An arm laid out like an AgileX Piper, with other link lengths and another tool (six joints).
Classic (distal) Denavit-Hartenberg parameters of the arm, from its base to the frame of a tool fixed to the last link. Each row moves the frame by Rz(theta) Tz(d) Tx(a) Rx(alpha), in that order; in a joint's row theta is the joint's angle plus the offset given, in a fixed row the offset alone. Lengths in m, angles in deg.
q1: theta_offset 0  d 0.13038  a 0  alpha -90
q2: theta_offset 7.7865  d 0  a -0.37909  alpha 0
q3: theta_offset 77.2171  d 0  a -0.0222  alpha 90
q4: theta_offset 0  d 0.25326  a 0  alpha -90
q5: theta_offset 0  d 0  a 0  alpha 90
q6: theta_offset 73.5  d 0.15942  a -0.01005  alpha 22
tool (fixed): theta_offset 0  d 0.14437  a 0  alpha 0
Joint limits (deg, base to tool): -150..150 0..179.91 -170..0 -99.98..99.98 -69.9..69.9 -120..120
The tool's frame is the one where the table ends.
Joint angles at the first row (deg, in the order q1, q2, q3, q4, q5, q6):
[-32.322, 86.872, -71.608, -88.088, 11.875, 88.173]
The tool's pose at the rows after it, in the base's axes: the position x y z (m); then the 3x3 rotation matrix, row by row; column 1 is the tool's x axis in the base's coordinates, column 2 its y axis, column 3 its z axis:
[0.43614 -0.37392 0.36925], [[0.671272 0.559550 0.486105], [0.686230 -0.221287 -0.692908], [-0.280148 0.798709 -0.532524]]
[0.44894 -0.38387 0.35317], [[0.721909 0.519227 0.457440], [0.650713 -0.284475 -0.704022], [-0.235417 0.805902 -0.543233]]
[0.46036 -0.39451 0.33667], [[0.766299 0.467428 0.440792], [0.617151 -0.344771 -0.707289], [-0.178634 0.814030 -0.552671]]
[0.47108 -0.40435 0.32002], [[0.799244 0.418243 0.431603], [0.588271 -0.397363 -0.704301], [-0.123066 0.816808 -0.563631]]
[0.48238 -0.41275 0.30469], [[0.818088 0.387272 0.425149], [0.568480 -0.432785 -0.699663], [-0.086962 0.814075 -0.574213]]
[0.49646 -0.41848 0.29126], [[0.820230 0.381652 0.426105], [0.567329 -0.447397 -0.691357], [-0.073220 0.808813 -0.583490]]
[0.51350 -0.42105 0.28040], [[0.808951 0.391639 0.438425], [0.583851 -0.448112 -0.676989], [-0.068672 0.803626 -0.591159]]
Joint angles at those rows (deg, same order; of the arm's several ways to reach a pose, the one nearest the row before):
[-29.507, 90.553, -73.513, -90.784, 17.822, 94.384]
[-27.943, 94.227, -75.221, -93.404, 22.432, 101.142]
[-27.352, 97.649, -76.748, -95.511, 25.528, 107.862]
[-27.247, 100.790, -78.282, -96.584, 27.451, 113.232]
[-27.247, 103.734, -80.061, -96.850, 28.515, 116.383]
[-27.247, 106.478, -82.061, -96.958, 28.428, 117.628]
[-27.248, 108.932, -84.217, -97.063, 27.224, 117.833]

